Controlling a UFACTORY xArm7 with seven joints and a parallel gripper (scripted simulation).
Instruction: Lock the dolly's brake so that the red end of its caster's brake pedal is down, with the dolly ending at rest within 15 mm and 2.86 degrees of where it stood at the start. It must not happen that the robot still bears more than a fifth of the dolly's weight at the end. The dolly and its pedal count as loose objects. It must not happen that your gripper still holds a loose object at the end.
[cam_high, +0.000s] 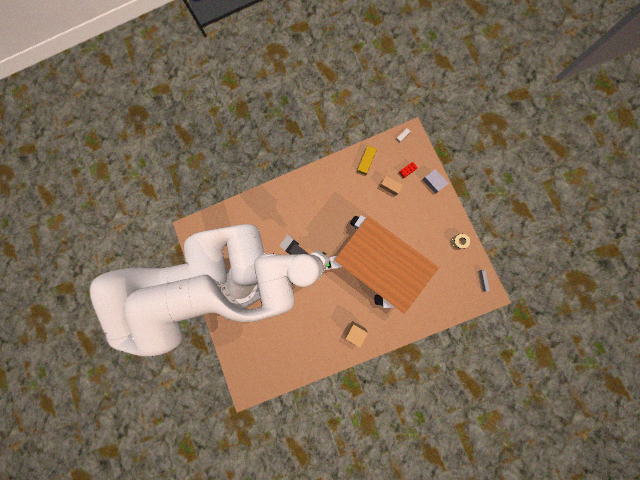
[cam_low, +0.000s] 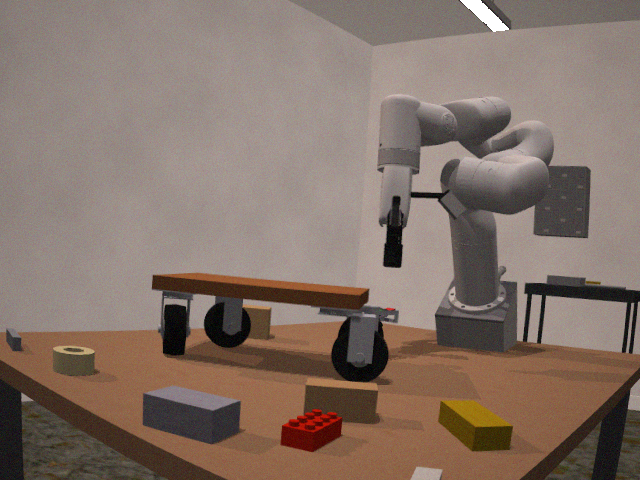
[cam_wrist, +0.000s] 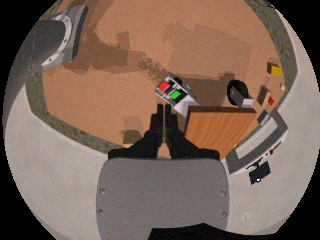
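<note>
The brake pedal is 10 mm ahead of my hand and 100 mm below it. Also, from my hand: tan cube 90 mm ahead, 280 mm to the right, 150 mm below; yellow block 270 mm ahead, 390 mm to the left, 170 mm below; tan block 340 mm ahead, 260 mm to the left, 160 mm below.
</note>
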